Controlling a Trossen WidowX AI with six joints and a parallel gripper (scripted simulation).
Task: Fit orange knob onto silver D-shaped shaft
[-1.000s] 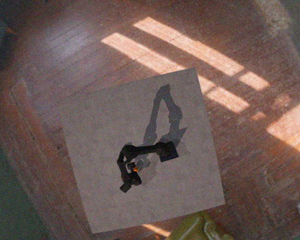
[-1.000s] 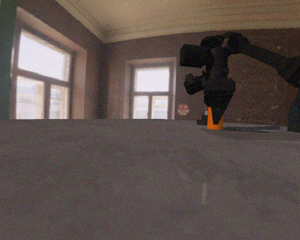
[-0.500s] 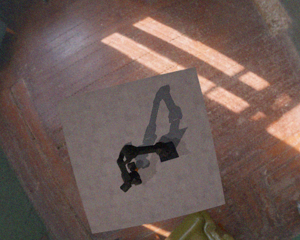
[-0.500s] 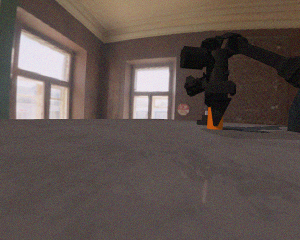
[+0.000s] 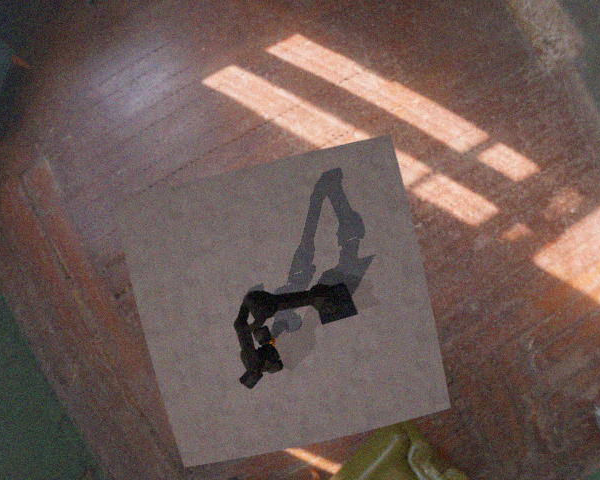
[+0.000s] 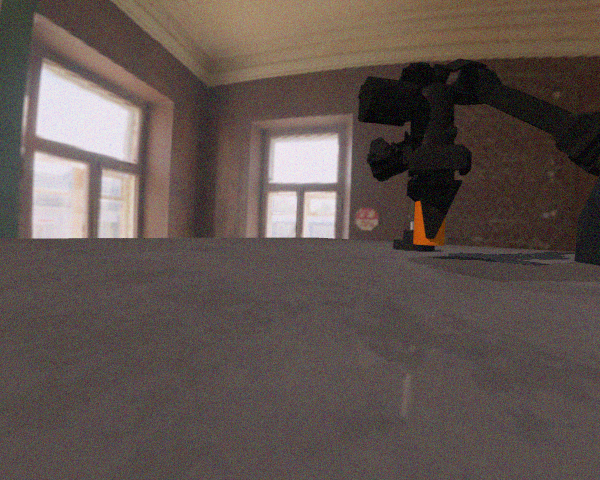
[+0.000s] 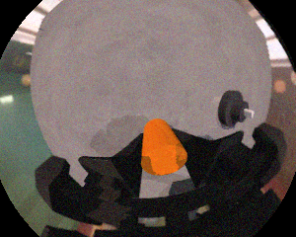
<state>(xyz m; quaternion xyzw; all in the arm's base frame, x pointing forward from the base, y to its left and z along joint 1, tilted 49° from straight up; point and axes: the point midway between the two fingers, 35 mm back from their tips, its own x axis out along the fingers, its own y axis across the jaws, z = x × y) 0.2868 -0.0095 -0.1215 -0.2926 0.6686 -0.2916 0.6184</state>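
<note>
Now: gripper tip 20 mm short of the round pedestal and 190 mm to the left of it. Round my gripper tip: orange knob: 30 mm above.
</note>
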